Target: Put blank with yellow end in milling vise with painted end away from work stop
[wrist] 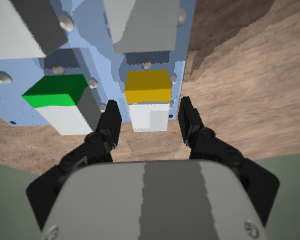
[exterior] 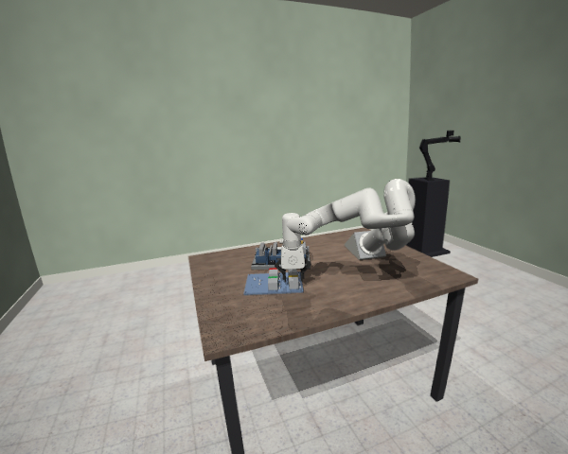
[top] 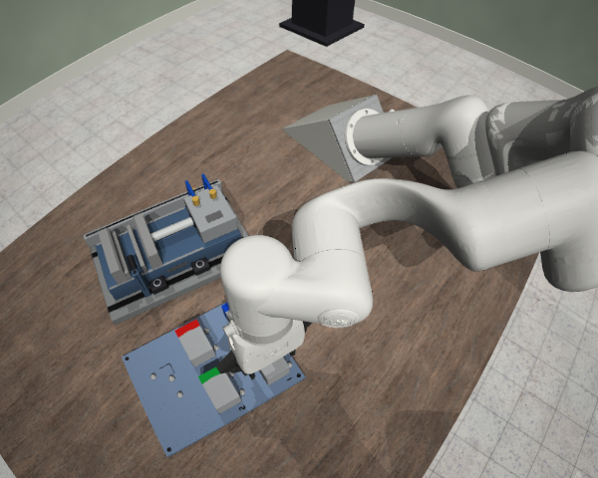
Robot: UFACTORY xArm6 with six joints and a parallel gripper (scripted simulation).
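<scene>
My gripper is now 20 mm above the yellow-ended blank. The rest, counted from my hand: infeed plate (70 mm to the right, 70 mm ahead, 50 mm below); then green-ended blank (90 mm ahead, 20 mm to the right, 20 mm below); then blue-ended blank (90 mm to the right, 20 mm below, 20 mm behind).
</scene>
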